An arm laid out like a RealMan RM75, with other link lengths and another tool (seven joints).
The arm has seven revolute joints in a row. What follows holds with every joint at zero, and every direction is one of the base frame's. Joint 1 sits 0.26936 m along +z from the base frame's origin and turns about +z. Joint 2 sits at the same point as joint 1 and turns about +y. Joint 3 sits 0.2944 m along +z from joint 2 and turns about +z. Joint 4 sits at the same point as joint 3 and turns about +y. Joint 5 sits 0.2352 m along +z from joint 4 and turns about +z. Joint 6 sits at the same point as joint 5 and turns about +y. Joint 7 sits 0.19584 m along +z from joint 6 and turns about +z. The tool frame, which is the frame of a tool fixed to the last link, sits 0.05 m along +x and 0.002 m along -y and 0.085 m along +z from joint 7; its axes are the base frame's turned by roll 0, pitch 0.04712 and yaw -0.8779 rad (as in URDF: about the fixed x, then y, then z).
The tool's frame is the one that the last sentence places.
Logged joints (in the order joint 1, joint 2, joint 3, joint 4, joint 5, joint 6, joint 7), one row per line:
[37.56 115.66 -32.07 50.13 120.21 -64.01 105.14]
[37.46 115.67 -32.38 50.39 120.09 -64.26 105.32]
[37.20 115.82 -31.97 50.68 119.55 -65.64 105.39]
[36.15 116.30 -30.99 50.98 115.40 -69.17 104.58]
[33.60 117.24 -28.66 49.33 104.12 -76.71 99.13]
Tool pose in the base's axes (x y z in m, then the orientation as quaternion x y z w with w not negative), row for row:
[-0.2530 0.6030 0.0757 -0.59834 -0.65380 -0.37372 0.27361]
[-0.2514 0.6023 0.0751 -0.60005 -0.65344 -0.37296 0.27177]
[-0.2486 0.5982 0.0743 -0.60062 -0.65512 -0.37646 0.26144]
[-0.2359 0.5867 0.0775 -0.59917 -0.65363 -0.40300 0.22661]
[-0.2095 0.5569 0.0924 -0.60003 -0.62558 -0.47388 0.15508]
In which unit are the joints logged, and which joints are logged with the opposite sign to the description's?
The joints are logged in degrees. Opposite sign: joint 1, joint 2, joint 3, joint 6, joint 7.
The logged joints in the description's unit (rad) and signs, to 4 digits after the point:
[-0.6555 -2.0186 0.5597 0.8749 2.0981 1.1172 -1.8350]
[-0.6538 -2.0188 0.5651 0.8795 2.0960 1.1215 -1.8382]
[-0.6493 -2.0214 0.5580 0.8845 2.0865 1.1456 -1.8394]
[-0.6309 -2.0298 0.5409 0.8898 2.0141 1.2072 -1.8253]
[-0.5864 -2.0462 0.5002 0.8610 1.8172 1.3388 -1.7301]

